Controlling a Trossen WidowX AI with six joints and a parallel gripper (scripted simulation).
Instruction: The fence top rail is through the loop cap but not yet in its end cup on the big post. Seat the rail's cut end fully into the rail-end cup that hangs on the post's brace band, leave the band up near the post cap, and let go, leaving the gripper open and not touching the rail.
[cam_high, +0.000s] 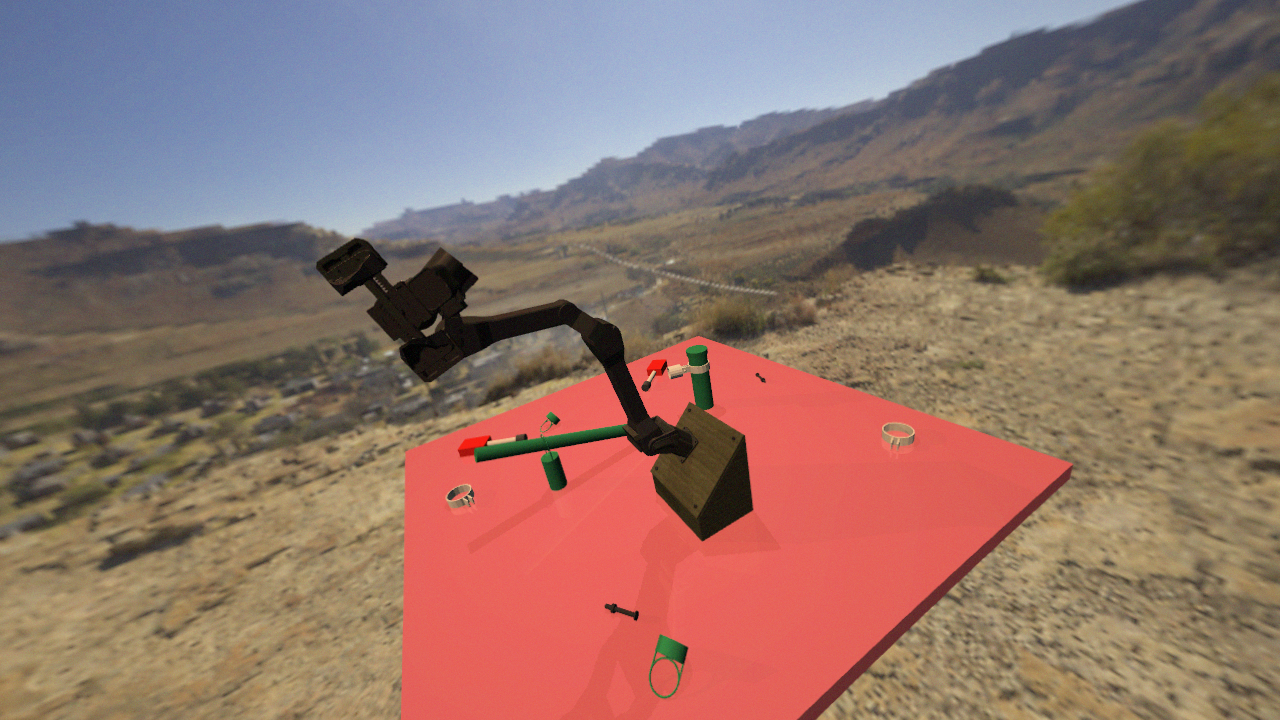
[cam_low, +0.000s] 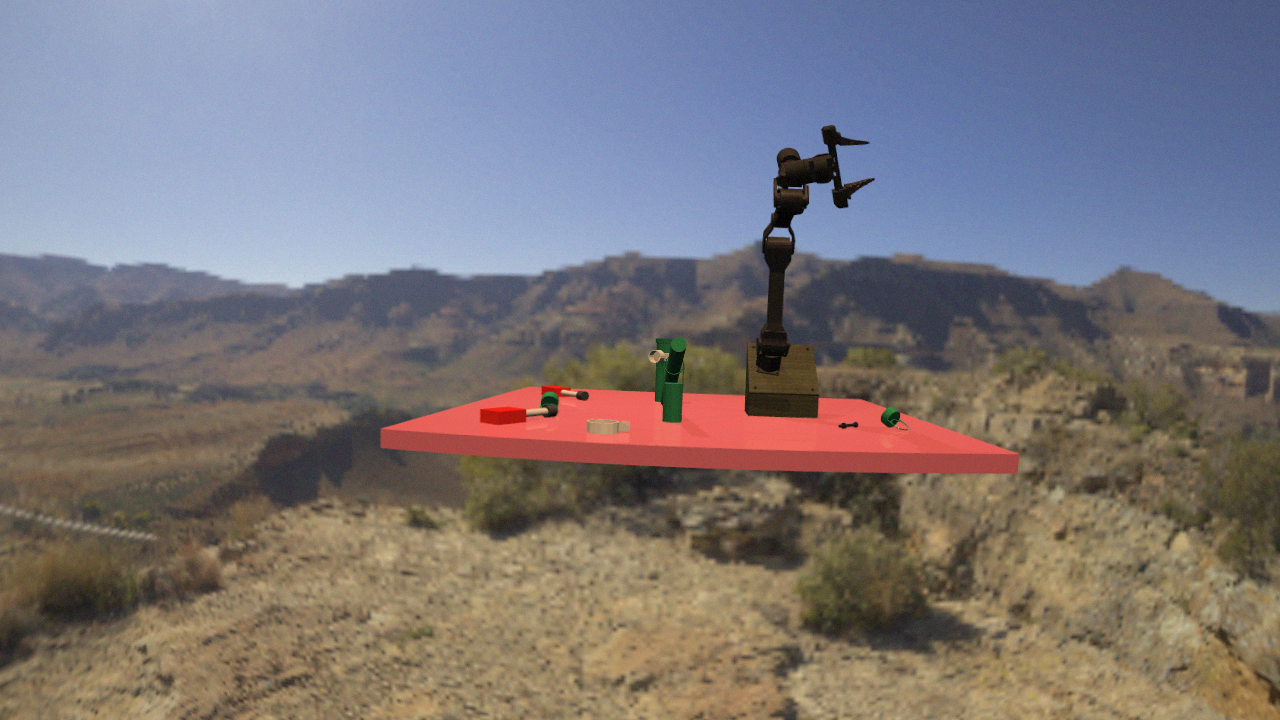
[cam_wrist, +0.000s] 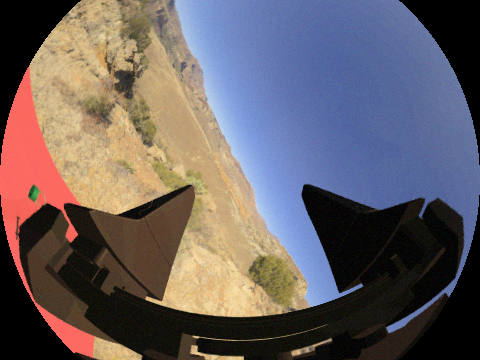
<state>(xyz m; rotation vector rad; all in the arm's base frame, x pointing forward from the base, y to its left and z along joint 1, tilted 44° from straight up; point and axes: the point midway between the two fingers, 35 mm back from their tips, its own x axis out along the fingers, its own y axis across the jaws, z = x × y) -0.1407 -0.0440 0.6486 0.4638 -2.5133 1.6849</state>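
Right now the brace band is 60 cm to the right of my gripper tip, 58 cm ahead of it and 48 cm below it. From my gripper tip the other things lie so: loop cap: 52 cm below, 46 cm ahead, 12 cm to the right.
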